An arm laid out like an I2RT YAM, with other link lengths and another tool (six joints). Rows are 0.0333 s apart.
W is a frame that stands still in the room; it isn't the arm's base.
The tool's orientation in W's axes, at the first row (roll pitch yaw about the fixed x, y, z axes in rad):
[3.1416 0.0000 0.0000]
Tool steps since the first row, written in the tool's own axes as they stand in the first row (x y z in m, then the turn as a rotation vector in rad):
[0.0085 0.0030 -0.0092 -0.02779 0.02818 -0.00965]
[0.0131 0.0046 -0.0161 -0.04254 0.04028 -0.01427]
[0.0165 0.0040 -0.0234 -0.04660 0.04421 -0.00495]
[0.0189 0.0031 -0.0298 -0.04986 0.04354 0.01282]
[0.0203 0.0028 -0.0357 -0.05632 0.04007 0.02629]
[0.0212 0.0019 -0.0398 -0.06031 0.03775 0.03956]
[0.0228 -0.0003 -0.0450 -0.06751 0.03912 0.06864]
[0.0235 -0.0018 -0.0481 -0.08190 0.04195 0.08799]
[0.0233 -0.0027 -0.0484 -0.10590 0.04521 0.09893]
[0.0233 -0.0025 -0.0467 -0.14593 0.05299 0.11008]
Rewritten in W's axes. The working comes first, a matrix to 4 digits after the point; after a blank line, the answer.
The tool's axes in the first row as the columns of a matrix, in W's axes (used below as rounded here):
[1.0000 0.0000 0.0000]
[0.0000 -1.0000 0.0000]
[0.0000 0.0000 -1.0000]

[0.0085 -0.0030 0.0092 -0.02779 -0.02818 0.00965]
[0.0131 -0.0046 0.0161 -0.04254 -0.04028 0.01427]
[0.0165 -0.0040 0.0234 -0.04660 -0.04421 0.00495]
[0.0189 -0.0031 0.0298 -0.04986 -0.04354 -0.01282]
[0.0203 -0.0028 0.0357 -0.05632 -0.04007 -0.02629]
[0.0212 -0.0019 0.0398 -0.06031 -0.03775 -0.03956]
[0.0228 0.0003 0.0450 -0.06751 -0.03912 -0.06864]
[0.0235 0.0018 0.0481 -0.08190 -0.04195 -0.08799]
[0.0233 0.0027 0.0484 -0.10590 -0.04521 -0.09893]
[0.0233 0.0025 0.0467 -0.14593 -0.05299 -0.11008]

